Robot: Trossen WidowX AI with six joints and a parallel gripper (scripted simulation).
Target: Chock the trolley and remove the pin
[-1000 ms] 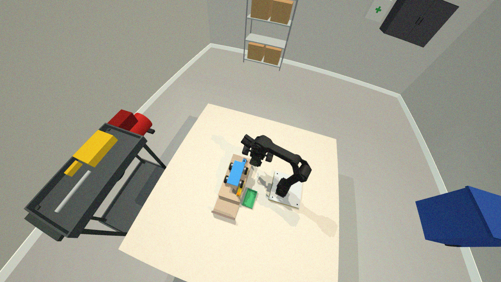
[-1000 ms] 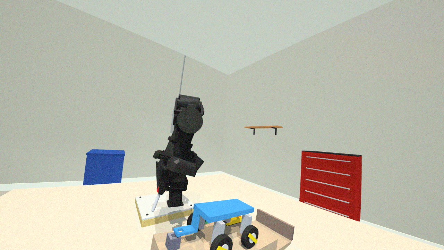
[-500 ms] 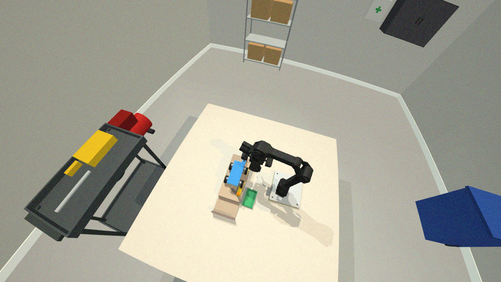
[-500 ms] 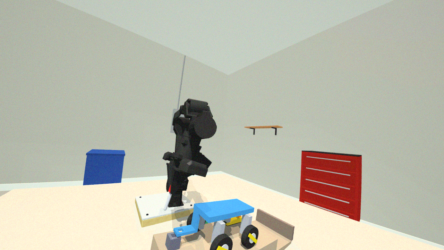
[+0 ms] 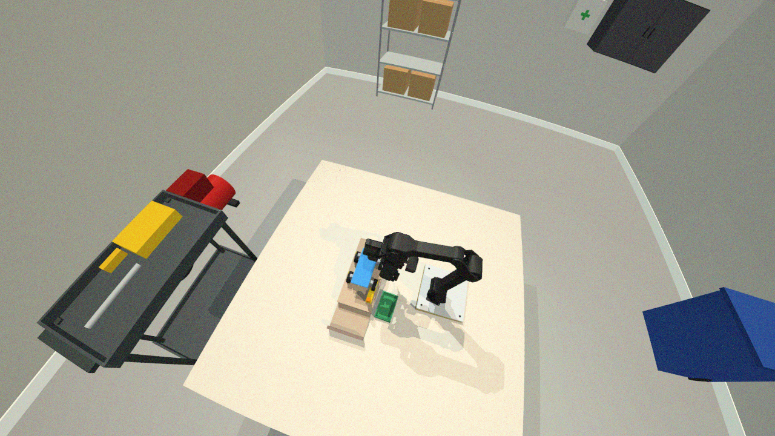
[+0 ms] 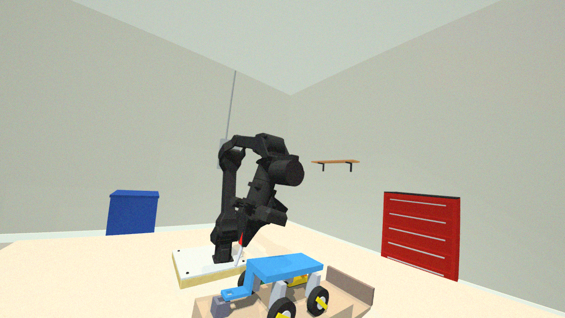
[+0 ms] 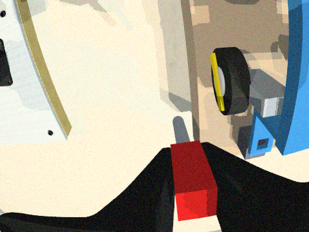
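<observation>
The green tray lies 170 mm below my gripper tip, 140 mm to the left of it and 60 mm behind it. Also, from my gripper tip: red-headed stop pin: right at my gripper tip; wooden ramp: 120 mm below, 90 mm ahead, 60 mm to the left; blue-topped trolley: 90 mm ahead, 70 mm to the left, 50 mm below.
</observation>
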